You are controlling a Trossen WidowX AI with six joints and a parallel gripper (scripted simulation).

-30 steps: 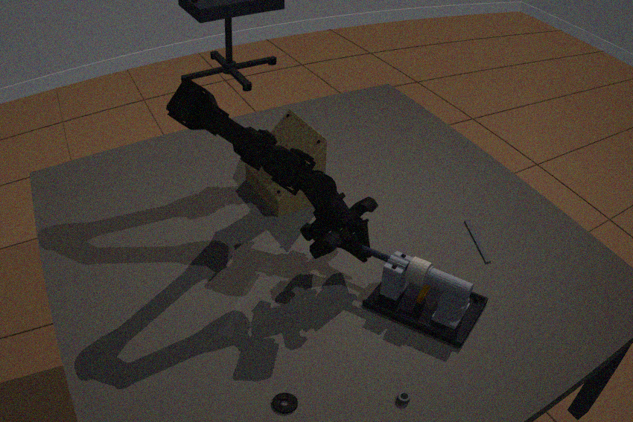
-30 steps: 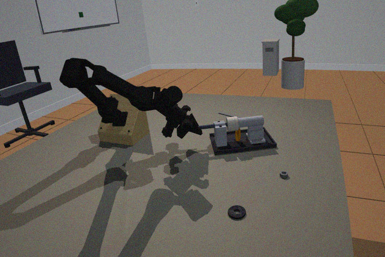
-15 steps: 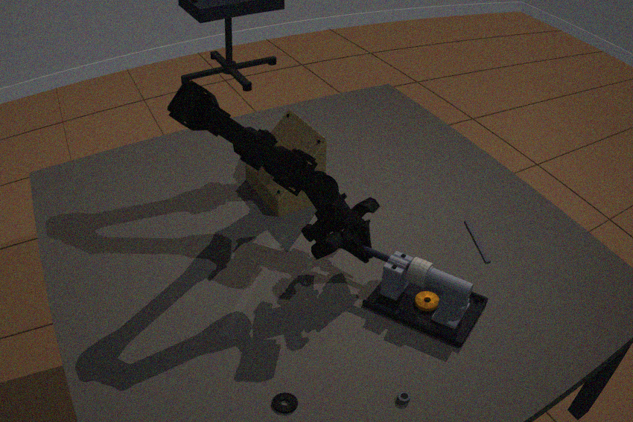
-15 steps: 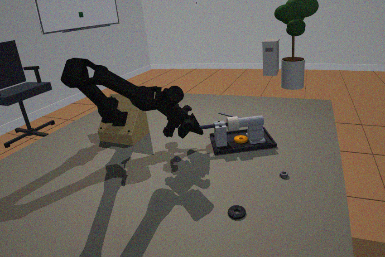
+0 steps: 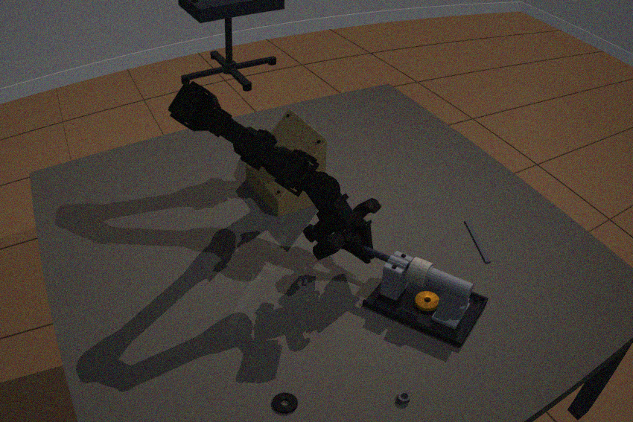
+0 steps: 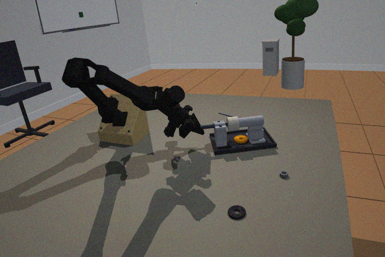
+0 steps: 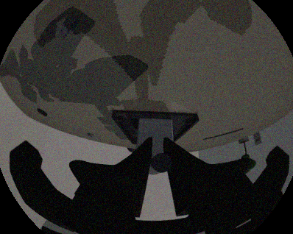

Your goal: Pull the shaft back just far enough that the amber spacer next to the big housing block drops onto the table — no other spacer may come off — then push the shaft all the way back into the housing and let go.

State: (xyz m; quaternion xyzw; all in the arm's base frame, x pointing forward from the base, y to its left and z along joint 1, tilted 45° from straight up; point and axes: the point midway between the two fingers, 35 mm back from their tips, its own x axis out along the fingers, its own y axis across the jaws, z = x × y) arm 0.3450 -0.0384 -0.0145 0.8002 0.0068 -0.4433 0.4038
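My gripper tip is 5 cm short of the shaft, 2 cm to the right of it and 2 cm below it. Round my gripper tip: amber spacer: 13 cm ahead, 5 cm to the left, 5 cm below; then cream spacer: 11 cm ahead, 4 cm to the left, 2 cm above; then thin dark rod: 30 cm to the left, 5 cm below, 5 cm ahead.
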